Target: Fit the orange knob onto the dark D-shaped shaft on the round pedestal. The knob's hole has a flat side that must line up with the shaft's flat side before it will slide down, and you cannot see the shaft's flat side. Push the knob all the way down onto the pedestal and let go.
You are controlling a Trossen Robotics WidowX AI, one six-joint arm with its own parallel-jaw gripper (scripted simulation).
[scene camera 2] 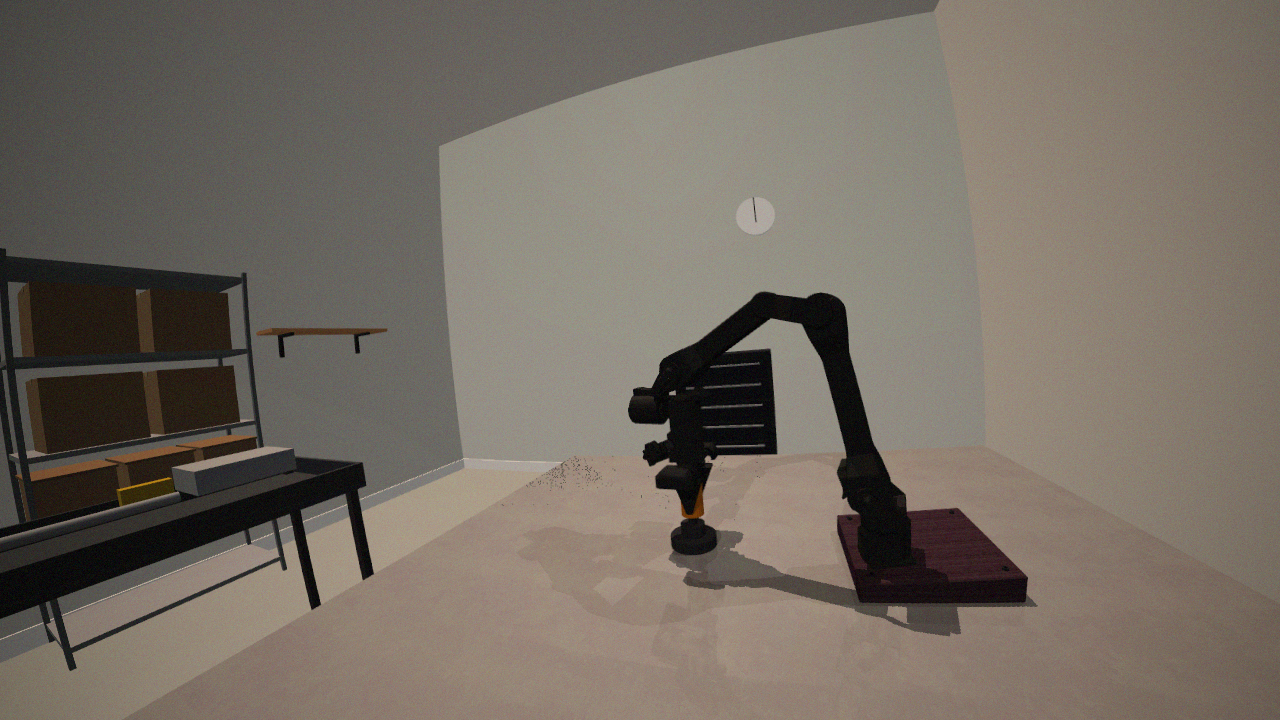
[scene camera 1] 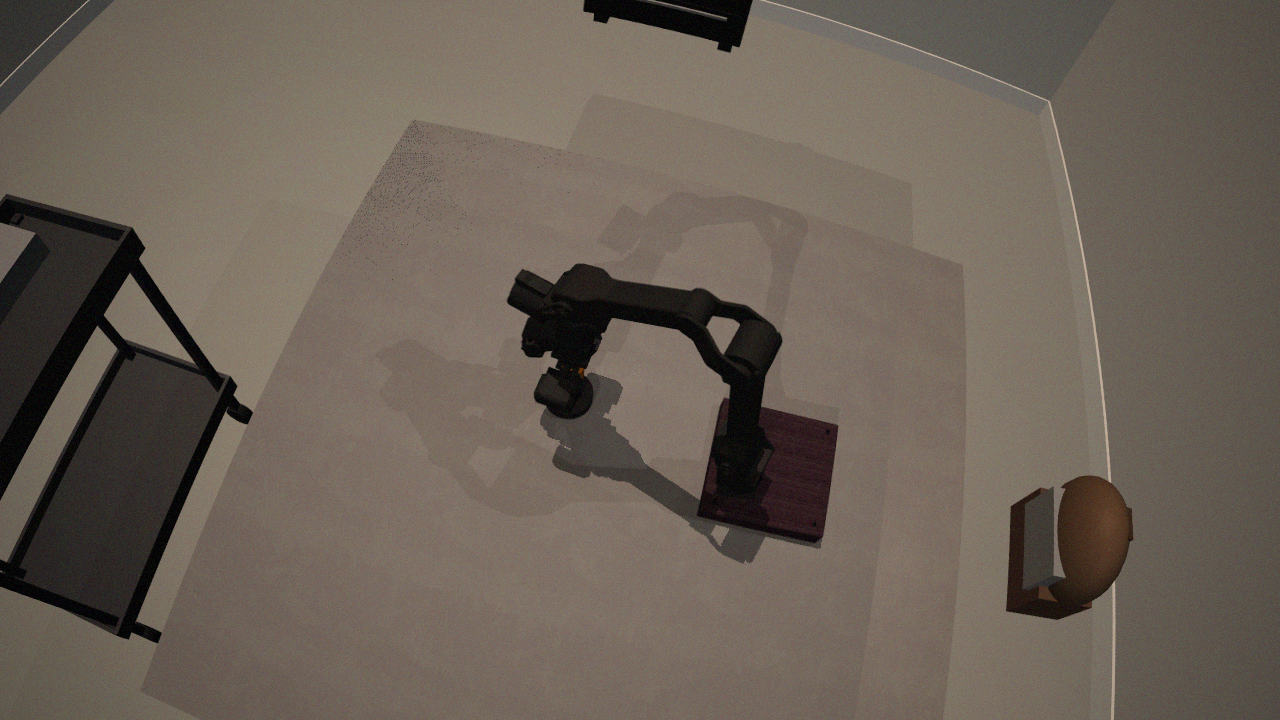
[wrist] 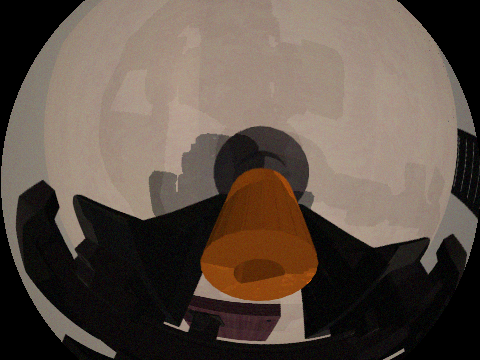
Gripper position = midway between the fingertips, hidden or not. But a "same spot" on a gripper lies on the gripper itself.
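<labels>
Scene camera 1 and the wrist view both show my gripper, and so does scene camera 2 (693, 509). On my gripper, (wrist: 134, 266) and (scene camera 1: 556, 371) are the same spot.
</labels>
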